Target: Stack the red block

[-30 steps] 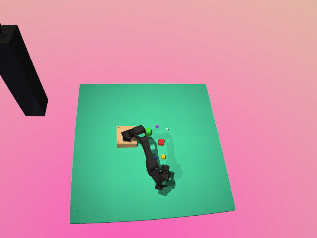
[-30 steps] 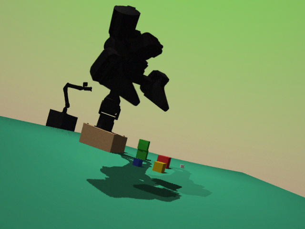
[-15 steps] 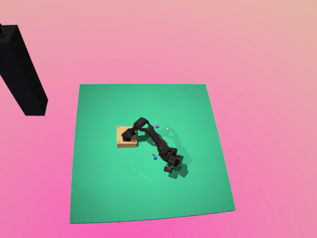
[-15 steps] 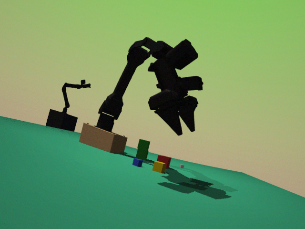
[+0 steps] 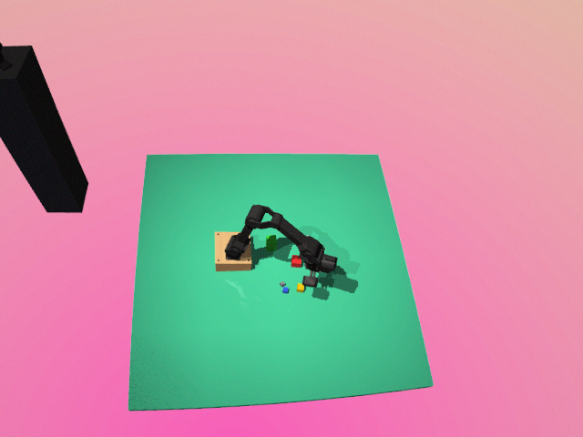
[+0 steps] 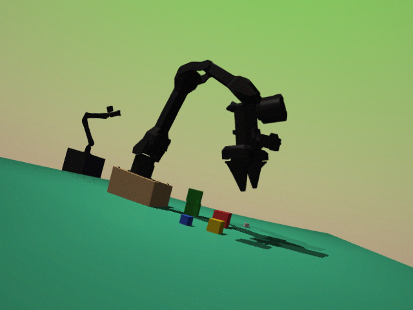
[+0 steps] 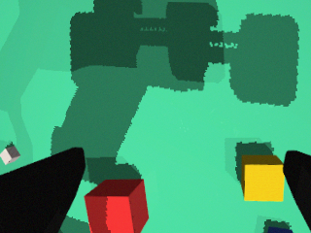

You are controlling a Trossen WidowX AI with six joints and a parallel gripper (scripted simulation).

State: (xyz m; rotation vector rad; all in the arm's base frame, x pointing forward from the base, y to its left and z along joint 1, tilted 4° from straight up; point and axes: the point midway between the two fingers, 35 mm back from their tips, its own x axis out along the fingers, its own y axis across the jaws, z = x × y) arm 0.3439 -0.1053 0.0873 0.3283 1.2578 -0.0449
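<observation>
The red block is 9 cm to the left of my gripper tip, 9 cm below it and 6 cm behind it. From my gripper tip the other things lie so: small grey cube: 13 cm behind, 11 cm below, 2 cm to the right; yellow block: 10 cm below, 5 cm behind, 4 cm to the right; blue block: 12 cm behind, 11 cm below, 5 cm to the right.
</observation>
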